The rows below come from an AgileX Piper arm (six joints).
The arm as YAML. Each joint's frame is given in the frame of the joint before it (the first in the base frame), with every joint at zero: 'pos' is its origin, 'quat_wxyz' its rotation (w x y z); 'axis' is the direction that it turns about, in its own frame. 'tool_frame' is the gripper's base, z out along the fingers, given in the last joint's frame.
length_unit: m
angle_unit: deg
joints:
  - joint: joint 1
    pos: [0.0, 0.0, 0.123]
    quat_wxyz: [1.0, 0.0, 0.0, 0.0]
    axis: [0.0, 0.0, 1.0]
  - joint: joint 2
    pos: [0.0, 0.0, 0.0]
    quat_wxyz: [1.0, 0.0, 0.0, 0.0]
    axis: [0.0, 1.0, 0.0]
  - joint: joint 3
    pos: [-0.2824, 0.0, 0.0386]
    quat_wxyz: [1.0, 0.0, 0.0, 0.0]
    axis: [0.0, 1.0, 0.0]
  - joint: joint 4
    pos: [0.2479, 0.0, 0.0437]
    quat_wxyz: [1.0, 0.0, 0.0, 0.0]
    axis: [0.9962, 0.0, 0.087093]
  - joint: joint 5
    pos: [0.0, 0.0, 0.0]
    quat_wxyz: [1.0, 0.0, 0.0, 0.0]
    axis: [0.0, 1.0, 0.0]
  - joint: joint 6
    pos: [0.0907, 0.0, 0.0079]
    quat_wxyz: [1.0, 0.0, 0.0, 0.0]
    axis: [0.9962, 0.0, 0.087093]
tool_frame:
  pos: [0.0, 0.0, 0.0]
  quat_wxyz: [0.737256, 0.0, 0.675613, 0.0]
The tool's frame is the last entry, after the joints.
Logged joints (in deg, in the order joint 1, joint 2, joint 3, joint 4, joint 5, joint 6), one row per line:
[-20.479, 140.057, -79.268, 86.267, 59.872, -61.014]
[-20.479, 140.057, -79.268, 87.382, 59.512, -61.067]
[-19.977, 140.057, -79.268, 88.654, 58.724, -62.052]
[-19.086, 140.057, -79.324, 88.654, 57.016, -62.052]
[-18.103, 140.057, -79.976, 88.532, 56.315, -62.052]
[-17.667, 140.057, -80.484, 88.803, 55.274, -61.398]
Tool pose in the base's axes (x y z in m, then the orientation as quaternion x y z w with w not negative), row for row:
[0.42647, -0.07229, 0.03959, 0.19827, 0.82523, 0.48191, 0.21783]
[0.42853, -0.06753, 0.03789, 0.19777, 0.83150, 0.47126, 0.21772]
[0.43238, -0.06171, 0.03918, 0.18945, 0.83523, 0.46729, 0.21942]
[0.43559, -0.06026, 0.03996, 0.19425, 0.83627, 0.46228, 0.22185]
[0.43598, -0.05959, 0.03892, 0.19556, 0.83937, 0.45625, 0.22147]
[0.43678, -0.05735, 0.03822, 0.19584, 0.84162, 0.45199, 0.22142]
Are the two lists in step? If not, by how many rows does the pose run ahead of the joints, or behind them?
The pose runs 2 rows ahead of the joints: the pose in row i belongs to the joints in row i + 2.
